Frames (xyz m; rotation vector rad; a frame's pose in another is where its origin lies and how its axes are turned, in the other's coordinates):
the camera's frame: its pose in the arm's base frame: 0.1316 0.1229 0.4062 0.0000 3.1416 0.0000
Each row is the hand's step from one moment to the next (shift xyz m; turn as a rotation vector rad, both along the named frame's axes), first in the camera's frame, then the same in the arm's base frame.
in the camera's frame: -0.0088 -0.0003 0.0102 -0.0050 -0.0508 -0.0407
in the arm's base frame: 0.0088 -0.0003 -0.0102 0.0050 -0.0508 0.0407
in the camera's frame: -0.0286 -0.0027 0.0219 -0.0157 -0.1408 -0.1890
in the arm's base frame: 0.0286 -0.0027 -0.0219 0.0157 -0.1408 0.1890
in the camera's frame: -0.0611 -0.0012 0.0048 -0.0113 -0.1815 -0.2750
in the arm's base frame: 0.0611 -0.0012 -0.0048 0.0113 -0.1815 0.2750
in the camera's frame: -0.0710 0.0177 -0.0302 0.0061 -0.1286 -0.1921
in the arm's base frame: 0.0710 0.0177 0.0302 -0.0061 -0.1286 0.1921
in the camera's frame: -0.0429 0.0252 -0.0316 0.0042 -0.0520 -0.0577
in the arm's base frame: 0.0429 0.0252 0.0316 -0.0042 -0.0520 0.0577
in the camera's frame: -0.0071 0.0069 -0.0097 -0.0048 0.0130 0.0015
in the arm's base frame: 0.0071 0.0069 0.0097 0.0048 0.0130 -0.0015
